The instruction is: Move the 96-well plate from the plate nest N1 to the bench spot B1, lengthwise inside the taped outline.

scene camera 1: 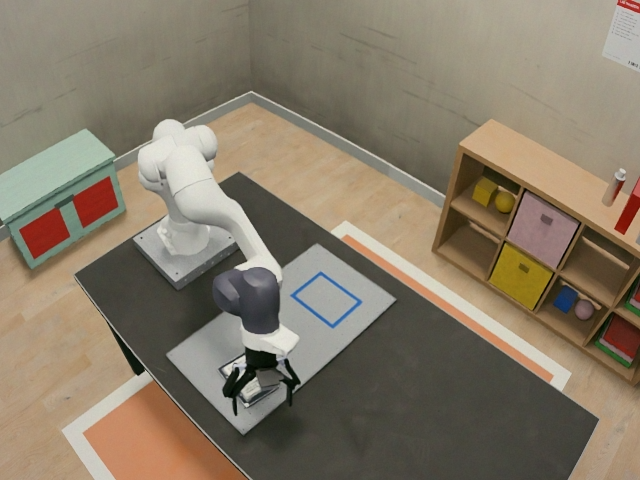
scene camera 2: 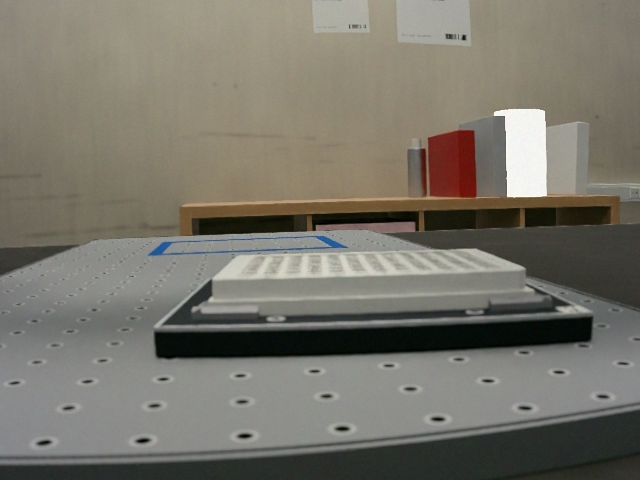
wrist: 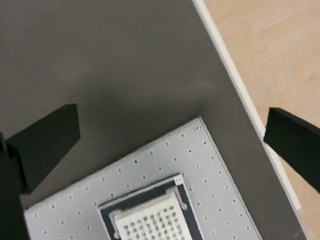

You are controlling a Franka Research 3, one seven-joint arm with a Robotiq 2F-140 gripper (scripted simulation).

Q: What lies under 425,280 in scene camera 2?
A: A 96-well plate.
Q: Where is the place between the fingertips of the gripper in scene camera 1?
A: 262,408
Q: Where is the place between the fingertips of the gripper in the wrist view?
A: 172,122
